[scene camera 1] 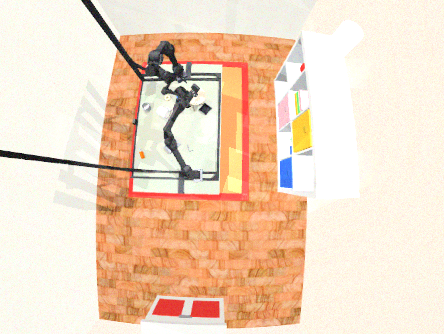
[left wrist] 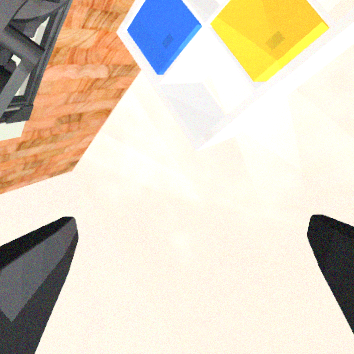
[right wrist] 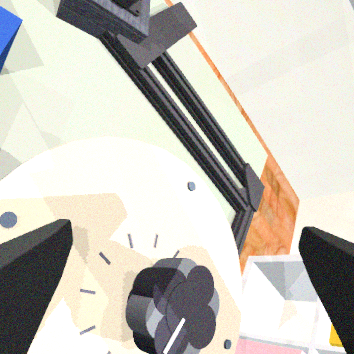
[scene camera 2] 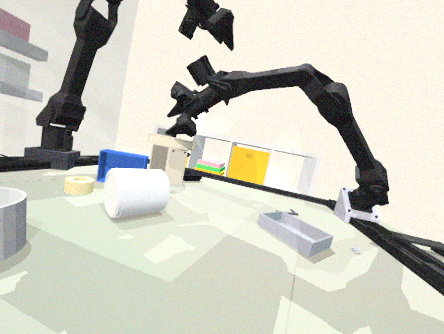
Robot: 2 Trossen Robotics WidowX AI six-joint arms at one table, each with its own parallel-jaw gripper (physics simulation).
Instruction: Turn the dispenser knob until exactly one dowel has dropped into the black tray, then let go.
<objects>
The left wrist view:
my left gripper: 193,226
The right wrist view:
my right gripper: 188,234
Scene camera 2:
my right gripper: 166,124
white cylinder: 127,191, on the table
</objects>
